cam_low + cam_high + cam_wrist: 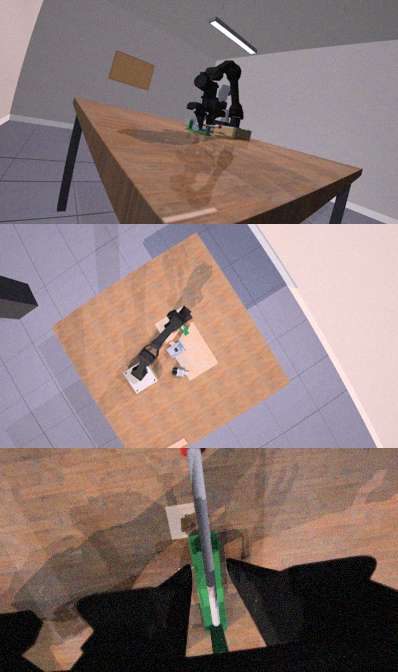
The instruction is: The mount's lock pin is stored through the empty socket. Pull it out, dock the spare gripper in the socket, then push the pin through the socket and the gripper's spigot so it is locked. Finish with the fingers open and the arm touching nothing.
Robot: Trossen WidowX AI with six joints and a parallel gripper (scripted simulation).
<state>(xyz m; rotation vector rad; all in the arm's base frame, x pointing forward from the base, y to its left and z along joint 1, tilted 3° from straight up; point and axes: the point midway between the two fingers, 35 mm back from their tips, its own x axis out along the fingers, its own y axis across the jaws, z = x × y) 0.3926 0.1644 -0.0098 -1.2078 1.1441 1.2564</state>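
Now: the green pin cradle 40 mm to the right of my gripper tip. The rest, counted from my gripper tip: spare gripper (310 mm to the right, 170 mm behind, 10 mm above); then socket (160 mm to the right, 110 mm behind, 30 mm above).
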